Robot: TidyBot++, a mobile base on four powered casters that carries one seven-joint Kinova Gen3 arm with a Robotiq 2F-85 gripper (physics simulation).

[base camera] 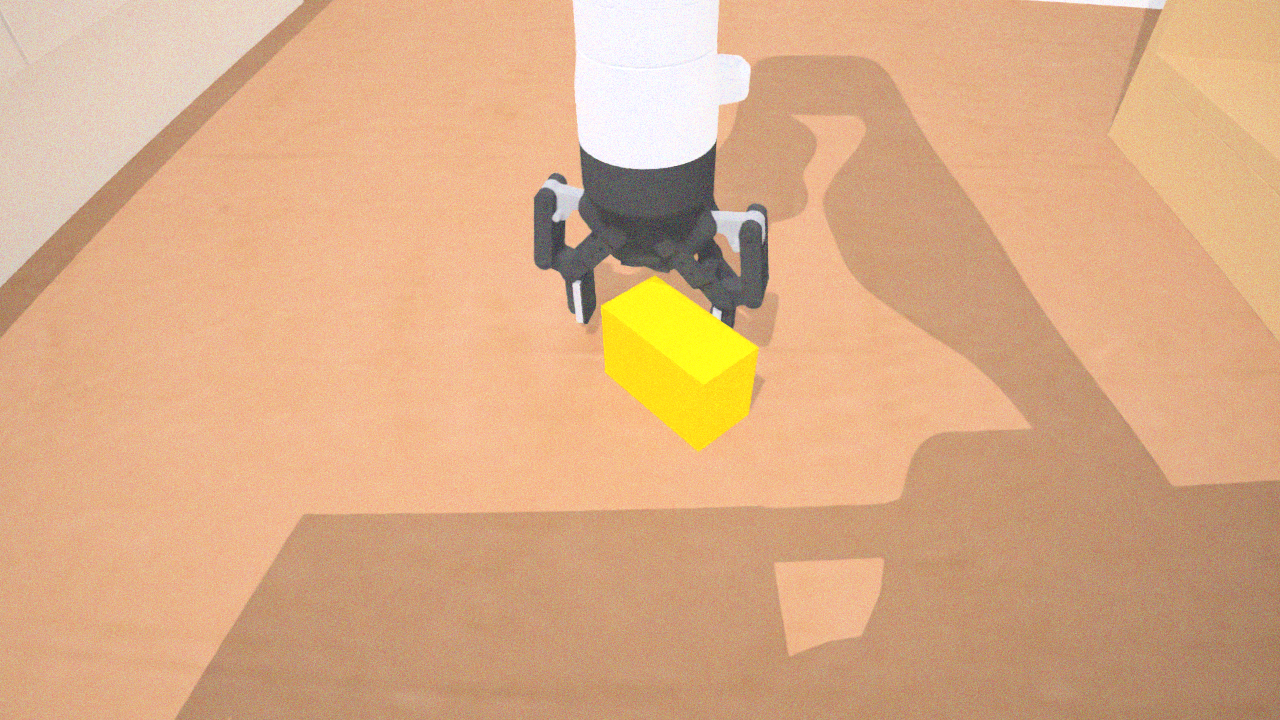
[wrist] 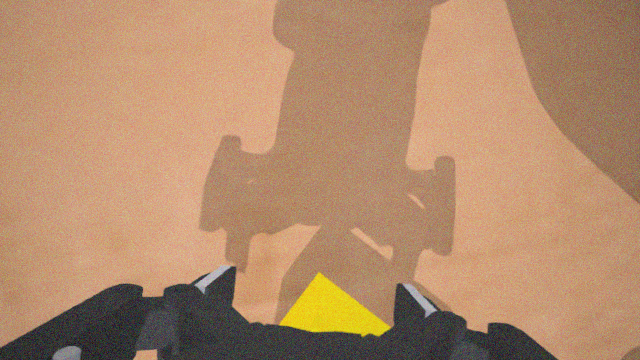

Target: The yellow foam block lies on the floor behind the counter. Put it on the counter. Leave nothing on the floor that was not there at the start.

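Places are measured from the arm's base along level axes (x ahead, y left, z up), in millimetres.
Pixels of known places: gripper, fingertip midpoint: (wrist: 314,293).
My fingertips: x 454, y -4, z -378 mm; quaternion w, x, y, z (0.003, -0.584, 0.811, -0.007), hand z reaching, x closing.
Note:
Ahead of a thing's pixels: the offset from my fingertips to its top centre. "spot": to the spot under its first point. Level surfaces: height alone.
The yellow foam block {dx -43, dy -15, dz +42 mm} (base camera: 675,340) (wrist: 330,310) lies on the wooden floor, set diagonally to the line between the fingers. My gripper (base camera: 652,315) (wrist: 314,293) is open and points down, low over the floor at the block. In the base camera view the block is in front of the fingers and hides part of the right fingertip. In the wrist view a corner of the block shows between the fingers, and the gripper body hides the rest. Nothing is held.
A pale cabinet front {spot: dx +332, dy +545, dz +41 mm} (base camera: 116,98) runs along the left side in the base camera view. A light wooden unit (base camera: 1203,125) stands at the upper right. Shadows of the robot fall across the floor {dz -18 mm} (base camera: 402,402) (wrist: 125,125). A strip of white baseboard shows at the top right.

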